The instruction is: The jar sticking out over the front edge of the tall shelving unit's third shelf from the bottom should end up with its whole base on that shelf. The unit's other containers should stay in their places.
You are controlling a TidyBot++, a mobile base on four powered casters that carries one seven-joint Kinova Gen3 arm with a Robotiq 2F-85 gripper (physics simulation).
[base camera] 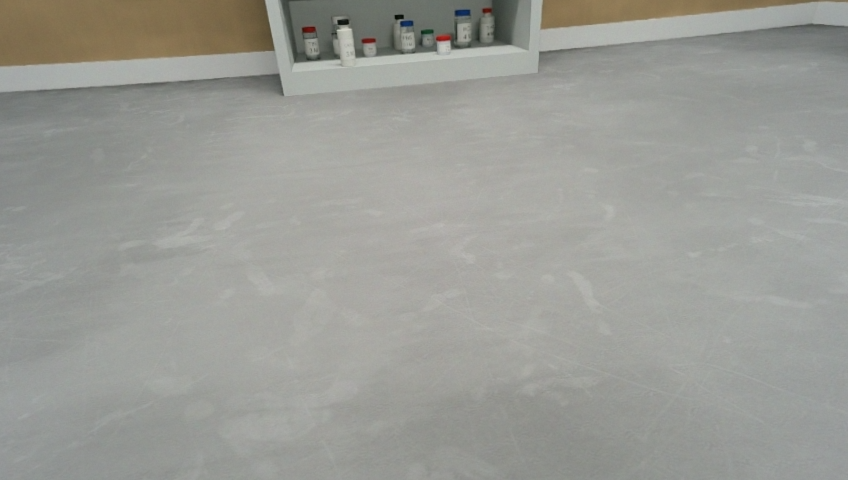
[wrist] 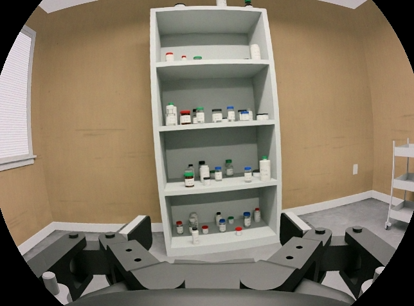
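Places are measured from the arm's base along level axes (x ahead, y left, z up), in centimetres.
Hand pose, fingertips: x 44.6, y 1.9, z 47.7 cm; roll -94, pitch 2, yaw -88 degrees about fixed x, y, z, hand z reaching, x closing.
Observation:
After its pixels a point has its place.
The tall shelving unit (base camera: 410,79) @[x 188.2, y 5.0, z -37.8 cm] (wrist: 155,100) stands against the far wall, and its lowest compartment shows in the base view. In the wrist view, the third shelf from the bottom (wrist: 220,125) holds a row of containers. At its left are a white green-capped container (wrist: 171,115) and a red-capped jar (wrist: 185,118), both near the front edge. A dark-capped jar (wrist: 217,116) stands near the middle and a low white jar (wrist: 262,117) near the right end. I cannot tell which one overhangs. My gripper (wrist: 215,229) is open and empty, well away from the unit.
Containers stand on the other shelves too, including a white bottle (base camera: 346,44) @[x 185.4, y 25.6, z -24.9 cm] (wrist: 195,236) at the front of the bottom shelf. A white cart (wrist: 392,185) stands at the right. A window (wrist: 15,95) is in the left wall. Grey floor (base camera: 416,237) @[x 74.1, y 2.3, z -39.6 cm] lies before the unit.

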